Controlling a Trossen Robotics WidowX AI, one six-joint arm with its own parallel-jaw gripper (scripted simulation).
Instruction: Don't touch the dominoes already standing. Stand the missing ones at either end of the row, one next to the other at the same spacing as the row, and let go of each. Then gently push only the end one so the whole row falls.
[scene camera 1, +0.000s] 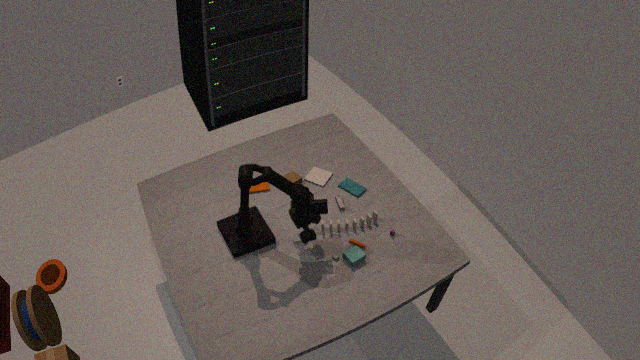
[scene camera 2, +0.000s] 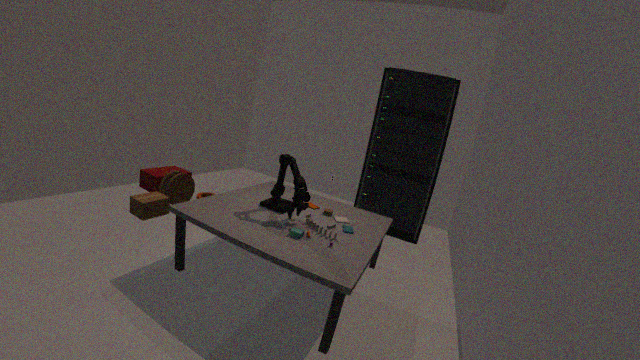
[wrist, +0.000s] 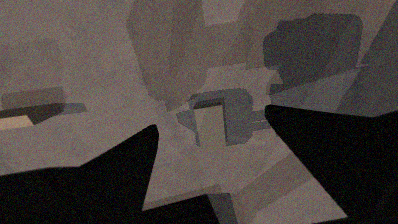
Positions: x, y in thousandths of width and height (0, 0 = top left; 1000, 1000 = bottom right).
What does my gripper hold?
Nothing.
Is my gripper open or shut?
Open.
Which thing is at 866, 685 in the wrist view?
My gripper.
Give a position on a pale domino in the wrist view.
At 526, 525
